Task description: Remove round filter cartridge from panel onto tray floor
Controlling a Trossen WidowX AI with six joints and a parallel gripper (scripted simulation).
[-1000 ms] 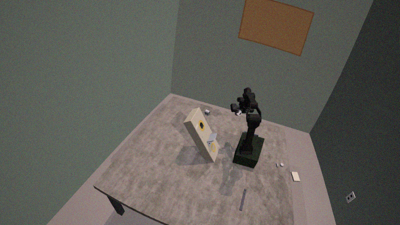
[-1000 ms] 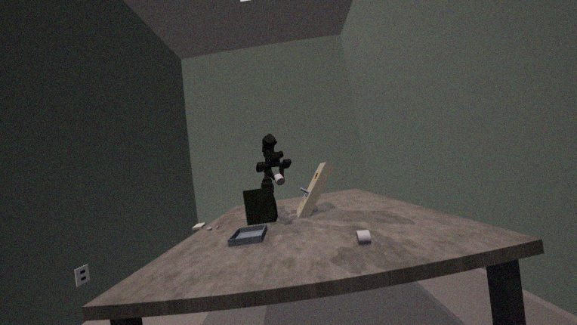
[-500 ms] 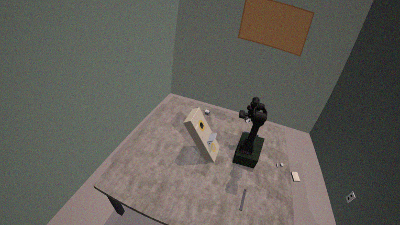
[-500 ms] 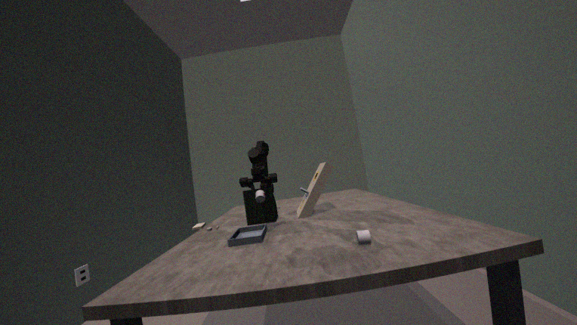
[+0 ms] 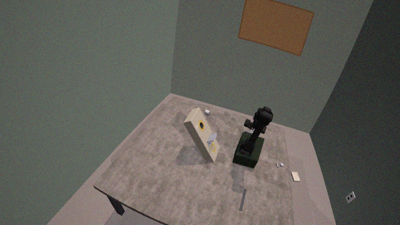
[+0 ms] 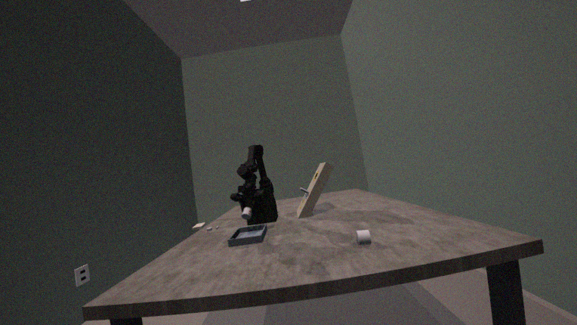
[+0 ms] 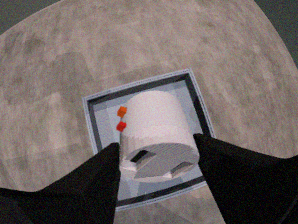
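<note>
The filter cartridge is right at my gripper tip. Round my gripper tip: tray (110 mm below, 10 mm to the right, 10 mm behind); then card (390 mm behind, 360 mm to the left, 110 mm below); then beige service panel (400 mm ahead, 220 mm to the left, 30 mm above).
</note>
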